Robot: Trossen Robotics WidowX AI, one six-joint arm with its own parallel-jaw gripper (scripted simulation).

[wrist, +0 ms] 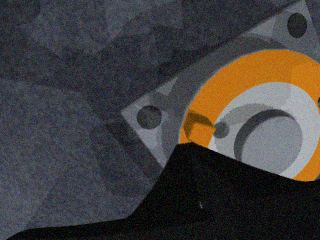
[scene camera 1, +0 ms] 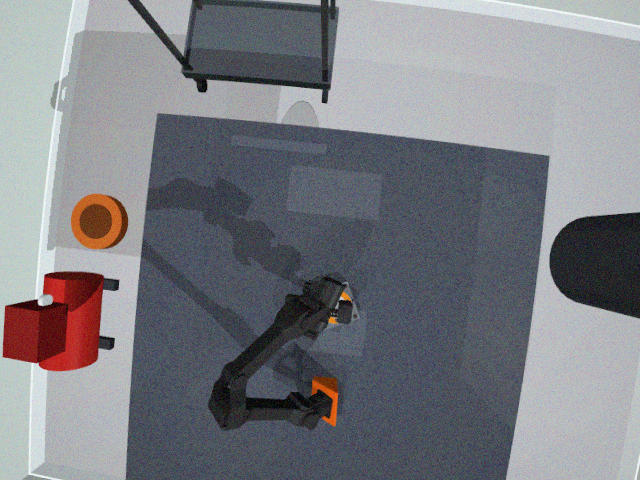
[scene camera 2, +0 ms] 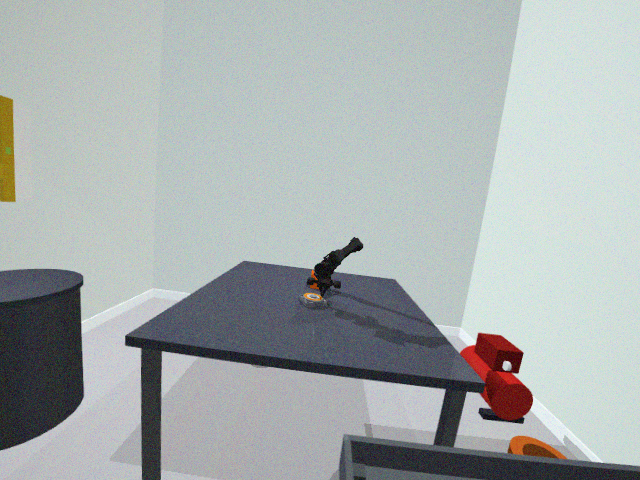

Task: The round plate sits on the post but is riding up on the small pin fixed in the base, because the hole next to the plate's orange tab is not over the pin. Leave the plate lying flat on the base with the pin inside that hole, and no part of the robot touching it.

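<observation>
Looking through the wrist camera, I find my gripper (wrist: 184, 151). A round plate (wrist: 254, 82) is visible to me here as well.
</observation>
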